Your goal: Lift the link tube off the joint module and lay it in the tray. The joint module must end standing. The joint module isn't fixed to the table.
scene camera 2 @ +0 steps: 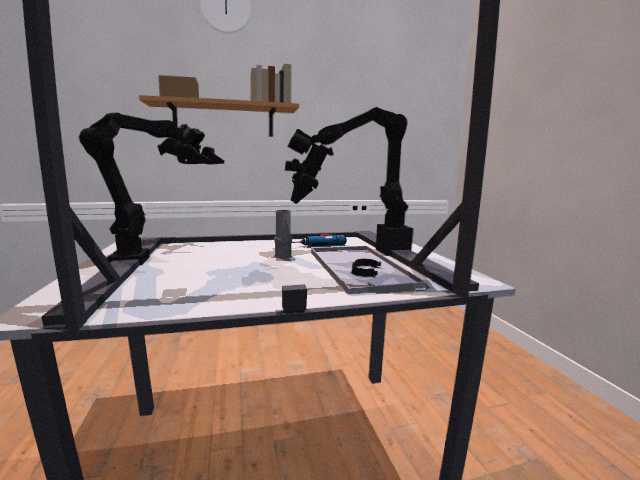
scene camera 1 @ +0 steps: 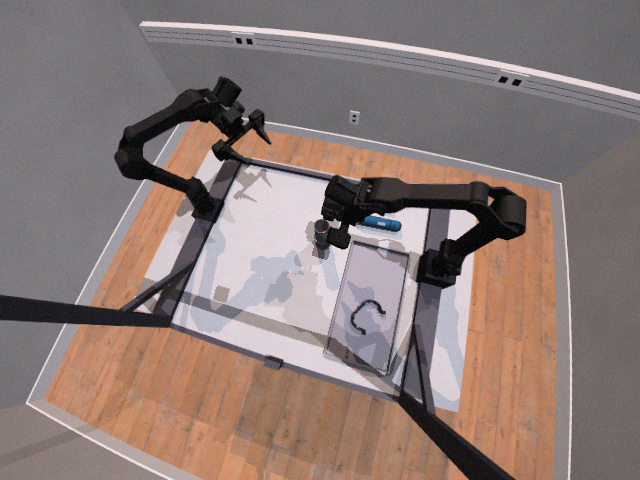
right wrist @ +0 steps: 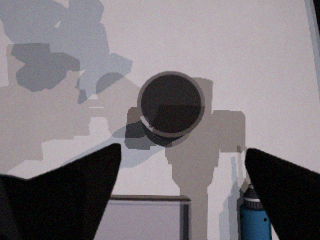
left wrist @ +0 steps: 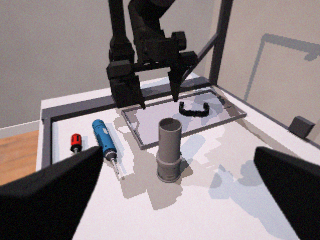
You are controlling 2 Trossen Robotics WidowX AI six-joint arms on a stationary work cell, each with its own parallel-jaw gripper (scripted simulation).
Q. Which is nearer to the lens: the grey link tube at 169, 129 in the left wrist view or the tray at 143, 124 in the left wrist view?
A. The grey link tube.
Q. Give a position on a tray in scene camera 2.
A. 338, 261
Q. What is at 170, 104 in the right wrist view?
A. A grey link tube.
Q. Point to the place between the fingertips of the right gripper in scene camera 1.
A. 332, 223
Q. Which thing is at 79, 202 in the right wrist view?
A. The right gripper.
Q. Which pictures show the left gripper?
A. Scene camera 2, scene camera 1 and the left wrist view only.
